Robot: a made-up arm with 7 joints.
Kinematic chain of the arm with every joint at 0, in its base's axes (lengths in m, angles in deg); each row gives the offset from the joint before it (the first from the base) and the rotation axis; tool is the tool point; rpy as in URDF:
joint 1: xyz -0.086 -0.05 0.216 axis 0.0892 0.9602 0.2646
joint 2: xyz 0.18 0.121 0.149 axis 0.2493 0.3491 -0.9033
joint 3: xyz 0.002 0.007 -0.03 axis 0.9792 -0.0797 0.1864
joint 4: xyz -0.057 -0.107 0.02 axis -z
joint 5: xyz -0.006 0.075 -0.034 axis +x
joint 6: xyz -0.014 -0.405 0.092 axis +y
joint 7: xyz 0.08 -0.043 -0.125 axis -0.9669 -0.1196 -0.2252
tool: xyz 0.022 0.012 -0.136 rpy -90 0 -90
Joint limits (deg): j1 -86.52..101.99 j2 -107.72..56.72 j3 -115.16..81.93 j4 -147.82..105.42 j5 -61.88..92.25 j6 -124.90..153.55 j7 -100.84..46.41
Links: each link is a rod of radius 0.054 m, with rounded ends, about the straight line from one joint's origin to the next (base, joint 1, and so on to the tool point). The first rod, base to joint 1, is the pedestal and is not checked.
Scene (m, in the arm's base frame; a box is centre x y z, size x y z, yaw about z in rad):
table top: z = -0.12
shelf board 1: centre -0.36 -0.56 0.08 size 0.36 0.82 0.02 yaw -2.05
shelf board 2: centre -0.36 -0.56 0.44 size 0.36 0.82 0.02 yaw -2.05
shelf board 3: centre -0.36 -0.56 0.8 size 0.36 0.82 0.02 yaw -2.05
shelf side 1: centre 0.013 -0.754 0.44 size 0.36 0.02 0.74 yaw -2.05
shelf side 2: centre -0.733 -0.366 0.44 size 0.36 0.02 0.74 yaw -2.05
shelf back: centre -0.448 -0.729 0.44 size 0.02 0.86 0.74 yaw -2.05
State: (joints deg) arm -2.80 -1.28 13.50 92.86 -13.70 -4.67 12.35
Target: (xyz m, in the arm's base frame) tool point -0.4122 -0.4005 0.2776
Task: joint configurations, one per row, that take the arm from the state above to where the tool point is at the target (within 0.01 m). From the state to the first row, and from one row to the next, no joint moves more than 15 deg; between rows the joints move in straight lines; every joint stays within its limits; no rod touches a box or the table.
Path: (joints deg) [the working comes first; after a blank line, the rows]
Joints at the target: -52.42 -14.43 4.52 67.15 -19.98 -35.38 46.41
Straight joint move there: clear.

1: -15.20 -4.57 11.25 86.43 -15.27 -12.35 20.86
2: -27.61 -7.85 9.01 80.01 -16.84 -20.02 29.38
3: -40.01 -11.14 6.76 73.58 -18.41 -27.70 37.89
4: -52.42 -14.43 4.52 67.15 -19.98 -35.38 46.41

